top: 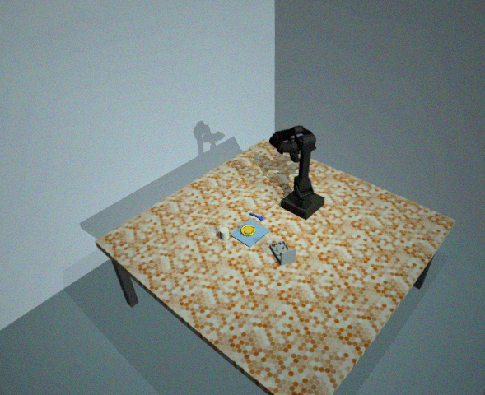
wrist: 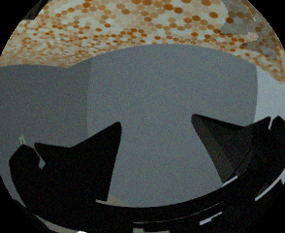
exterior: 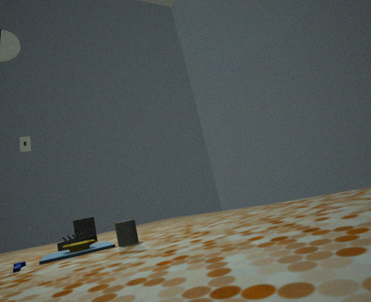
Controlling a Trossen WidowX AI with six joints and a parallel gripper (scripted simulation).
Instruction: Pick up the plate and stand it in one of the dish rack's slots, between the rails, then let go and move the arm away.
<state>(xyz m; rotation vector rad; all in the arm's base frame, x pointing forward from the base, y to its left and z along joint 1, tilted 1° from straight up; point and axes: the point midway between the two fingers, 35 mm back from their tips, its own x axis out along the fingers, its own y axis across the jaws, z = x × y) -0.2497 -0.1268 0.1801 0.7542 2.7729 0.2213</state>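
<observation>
My gripper tip is 57 cm short of the plate, 3 cm to the left of it and 20 cm above it. The rest, counted from my gripper tip: light blue mat 57 cm ahead, 2 cm to the right, 21 cm below; then dish rack 60 cm ahead, 18 cm to the left, 19 cm below; then blue spoon 45 cm ahead, 6 cm to the right, 21 cm below.
</observation>
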